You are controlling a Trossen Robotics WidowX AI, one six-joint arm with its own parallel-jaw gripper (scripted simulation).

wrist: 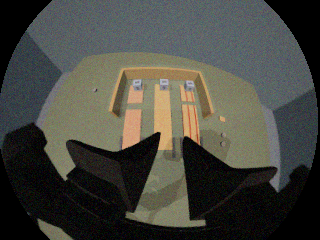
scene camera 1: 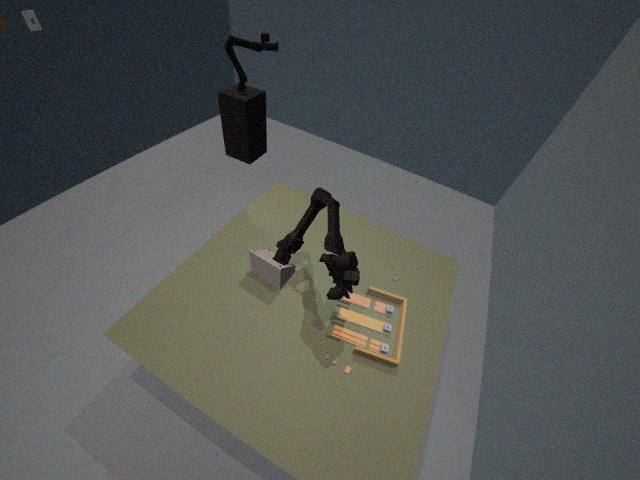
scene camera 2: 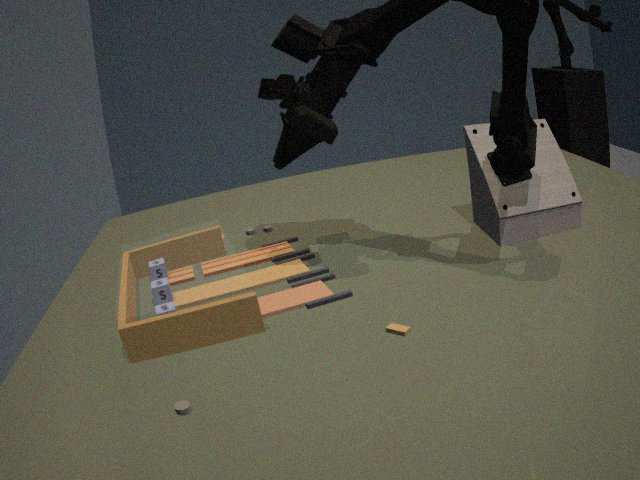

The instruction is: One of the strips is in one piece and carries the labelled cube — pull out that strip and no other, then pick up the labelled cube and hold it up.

Labels:
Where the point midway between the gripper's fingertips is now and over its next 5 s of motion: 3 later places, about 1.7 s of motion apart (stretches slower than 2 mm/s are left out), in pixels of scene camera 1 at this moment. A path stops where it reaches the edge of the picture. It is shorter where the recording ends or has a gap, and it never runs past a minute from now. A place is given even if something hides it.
My gripper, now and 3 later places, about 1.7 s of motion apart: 350,295; 347,311; 345,314; 340,312

